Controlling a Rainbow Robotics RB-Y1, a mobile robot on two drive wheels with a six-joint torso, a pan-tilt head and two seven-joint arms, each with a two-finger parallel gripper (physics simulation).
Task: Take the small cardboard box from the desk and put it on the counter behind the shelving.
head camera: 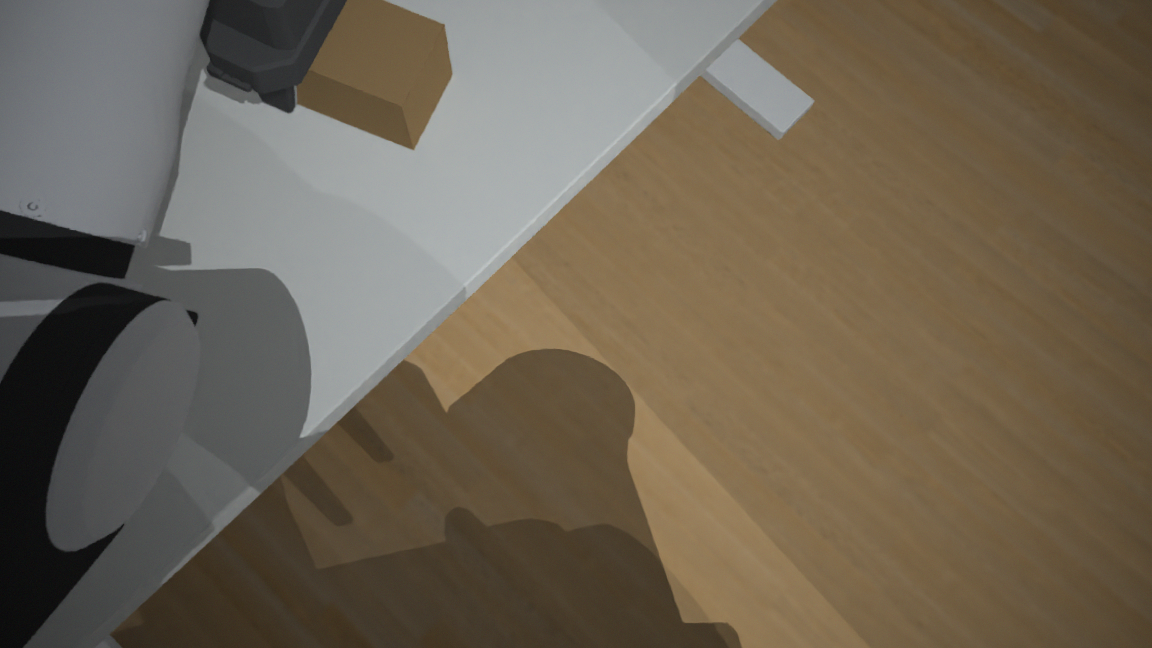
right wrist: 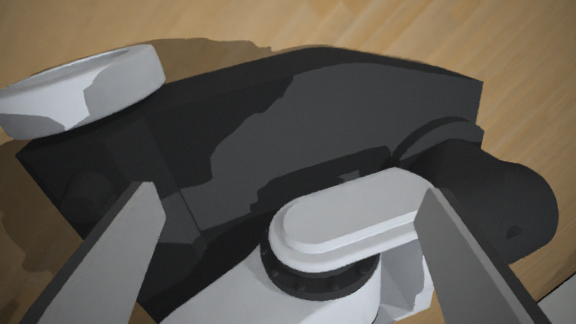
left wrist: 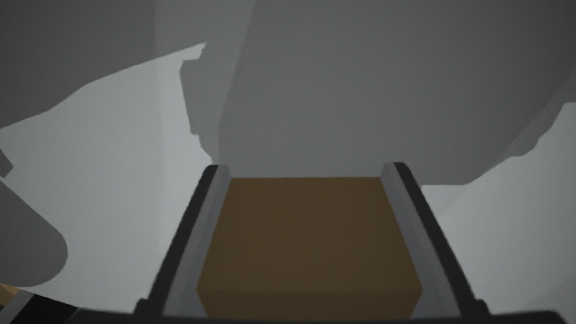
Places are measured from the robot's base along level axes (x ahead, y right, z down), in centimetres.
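Pixels of known places: left gripper, fingertip midpoint: [head camera: 303,59] [left wrist: 305,180]; right gripper, fingertip midpoint: [right wrist: 289,203].
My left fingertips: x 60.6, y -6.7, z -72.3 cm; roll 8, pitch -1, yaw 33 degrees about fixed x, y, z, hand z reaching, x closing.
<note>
Behind a point stands the place of what it marks.
The small cardboard box [head camera: 378,49] @[x 57.2, y -1.5, z -77.2 cm] [left wrist: 310,235] @[x 60.7, y -6.7, z -75.2 cm] is plain brown and is on the white desk [head camera: 515,120] @[x 54.3, y 5.9, z -72.1 cm] [left wrist: 120,130] @[x 55.7, y -12.5, z -72.1 cm], near the top of the head view. My left gripper [head camera: 279,95] [left wrist: 305,180] @[x 60.6, y -6.7, z -72.3 cm] is shut on the box, with one finger against each side in the left wrist view. In the head view the gripper covers the box's left end. My right gripper [right wrist: 289,203] @[x -18.8, y 25.5, z -42.1 cm] is open and empty, above the robot's own base. The counter and the shelving do not show in these views.
The desk's edge runs diagonally across the head view, with wooden floor [head camera: 926,322] @[x 50.7, y 66.7, z -0.1 cm] beyond it. A flat white piece [head camera: 757,90] sticks out past that edge. The robot's dark base [right wrist: 325,115] @[x -29.1, y 16.2, z -17.0 cm] and a white wheel [right wrist: 125,85] lie below the right gripper.
</note>
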